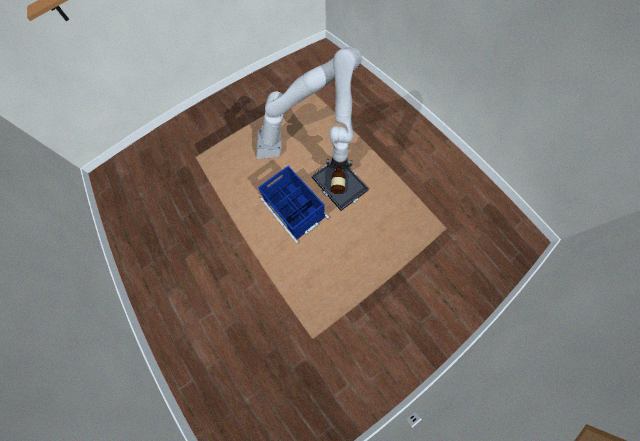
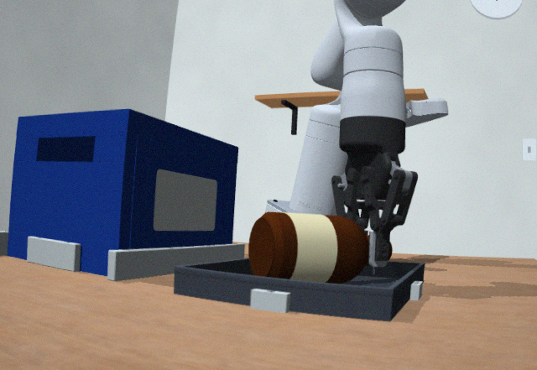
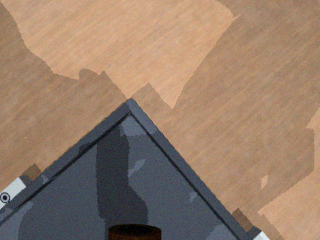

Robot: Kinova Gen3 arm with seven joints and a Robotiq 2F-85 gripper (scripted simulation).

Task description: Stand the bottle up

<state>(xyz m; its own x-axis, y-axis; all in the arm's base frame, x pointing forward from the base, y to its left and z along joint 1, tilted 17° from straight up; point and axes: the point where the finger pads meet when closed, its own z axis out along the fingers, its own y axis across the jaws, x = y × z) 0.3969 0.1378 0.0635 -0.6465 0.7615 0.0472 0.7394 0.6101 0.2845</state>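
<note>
Now: hand 40 mm to the left of the brown bottle and 30 mm short of it. Round my hand: blue crate 320 mm to the right, 40 mm above, 20 mm behind; then tray 50 mm ahead, 40 mm to the right, 30 mm below.
</note>
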